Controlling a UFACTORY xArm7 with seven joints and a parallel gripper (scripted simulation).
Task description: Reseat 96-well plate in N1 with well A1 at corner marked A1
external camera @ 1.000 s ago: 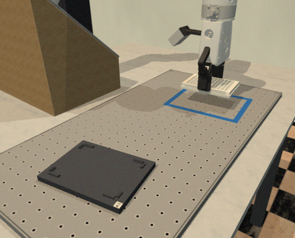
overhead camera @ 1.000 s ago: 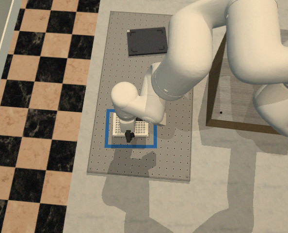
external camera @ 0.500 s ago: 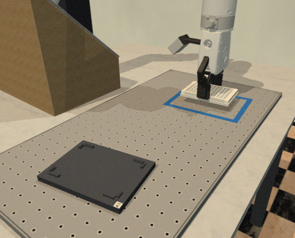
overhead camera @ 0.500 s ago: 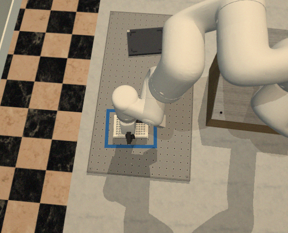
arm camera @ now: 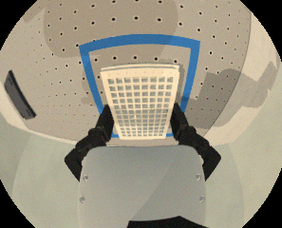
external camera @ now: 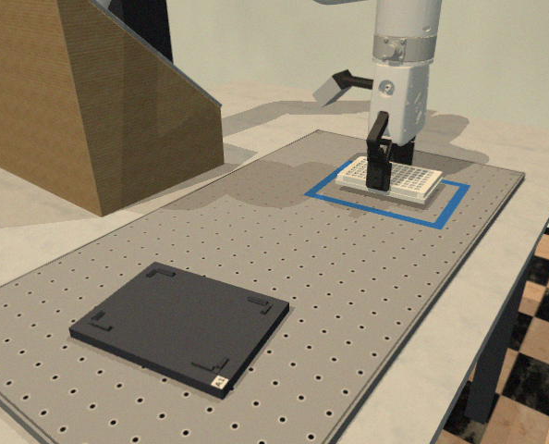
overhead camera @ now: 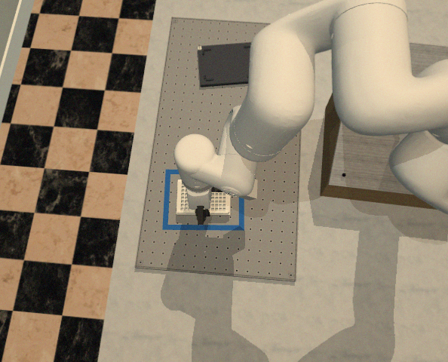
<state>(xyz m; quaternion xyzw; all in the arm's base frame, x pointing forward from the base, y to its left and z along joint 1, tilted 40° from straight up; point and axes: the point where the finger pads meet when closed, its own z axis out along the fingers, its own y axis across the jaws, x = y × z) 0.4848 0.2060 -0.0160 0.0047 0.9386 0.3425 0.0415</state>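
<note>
Now: the white 96-well plate 10 mm below my hand. Round my hand: dark plate nest N1: 380 mm to the right, 50 mm behind, 20 mm below; A1 label: 420 mm to the right, 30 mm ahead, 20 mm below.
</note>
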